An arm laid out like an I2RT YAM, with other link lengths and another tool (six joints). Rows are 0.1 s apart.
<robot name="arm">
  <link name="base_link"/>
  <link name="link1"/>
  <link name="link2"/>
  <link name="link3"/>
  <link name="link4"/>
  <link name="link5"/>
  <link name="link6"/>
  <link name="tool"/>
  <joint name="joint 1" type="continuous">
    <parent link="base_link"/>
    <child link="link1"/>
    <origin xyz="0 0 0.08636"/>
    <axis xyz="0 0 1"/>
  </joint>
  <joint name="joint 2" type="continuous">
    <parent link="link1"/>
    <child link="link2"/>
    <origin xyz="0.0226 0.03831 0.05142" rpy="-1.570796 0 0"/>
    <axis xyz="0 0 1"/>
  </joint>
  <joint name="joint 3" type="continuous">
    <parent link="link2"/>
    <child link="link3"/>
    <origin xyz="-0.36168 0 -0.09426" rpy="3.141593 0 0"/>
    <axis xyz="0 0 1"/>
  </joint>
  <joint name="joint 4" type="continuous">
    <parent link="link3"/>
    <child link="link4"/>
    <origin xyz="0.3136 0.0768 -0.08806"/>
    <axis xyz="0 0 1"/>
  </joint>
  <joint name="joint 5" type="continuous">
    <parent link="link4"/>
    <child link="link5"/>
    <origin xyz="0.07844 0.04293 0.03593" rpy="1.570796 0 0"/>
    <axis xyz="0 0 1"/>
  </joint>
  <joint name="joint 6" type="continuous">
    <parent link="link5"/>
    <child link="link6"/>
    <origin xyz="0.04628 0 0.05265" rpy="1.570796 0 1.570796"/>
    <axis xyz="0 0 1"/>
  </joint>
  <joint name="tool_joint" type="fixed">
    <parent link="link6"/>
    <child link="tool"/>
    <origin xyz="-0.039 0.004 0.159" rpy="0 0.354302 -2.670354"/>
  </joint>
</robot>
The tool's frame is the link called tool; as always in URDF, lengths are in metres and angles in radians. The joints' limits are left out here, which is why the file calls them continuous.
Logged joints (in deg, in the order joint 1, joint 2, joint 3, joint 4, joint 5, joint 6), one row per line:
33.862 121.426 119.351 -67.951 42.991 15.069
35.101 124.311 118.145 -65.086 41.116 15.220
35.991 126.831 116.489 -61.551 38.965 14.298
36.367 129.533 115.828 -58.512 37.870 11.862
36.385 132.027 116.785 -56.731 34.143 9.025
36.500 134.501 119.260 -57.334 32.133 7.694
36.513 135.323 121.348 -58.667 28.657 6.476
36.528 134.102 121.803 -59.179 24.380 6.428
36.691 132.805 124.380 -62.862 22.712 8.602
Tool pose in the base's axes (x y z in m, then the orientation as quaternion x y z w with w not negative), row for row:
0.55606 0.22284 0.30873 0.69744 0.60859 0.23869 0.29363
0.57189 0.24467 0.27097 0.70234 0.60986 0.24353 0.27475
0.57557 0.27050 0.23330 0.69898 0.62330 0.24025 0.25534
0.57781 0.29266 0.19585 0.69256 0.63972 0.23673 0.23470
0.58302 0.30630 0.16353 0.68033 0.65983 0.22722 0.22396
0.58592 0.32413 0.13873 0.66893 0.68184 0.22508 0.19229
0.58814 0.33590 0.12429 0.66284 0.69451 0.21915 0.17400
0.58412 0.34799 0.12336 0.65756 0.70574 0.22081 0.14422
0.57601 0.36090 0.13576 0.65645 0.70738 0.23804 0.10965
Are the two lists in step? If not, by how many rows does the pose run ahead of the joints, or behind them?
The pose runs 1 row behind the joints: the pose in row i belongs to the joints in row i - 1.
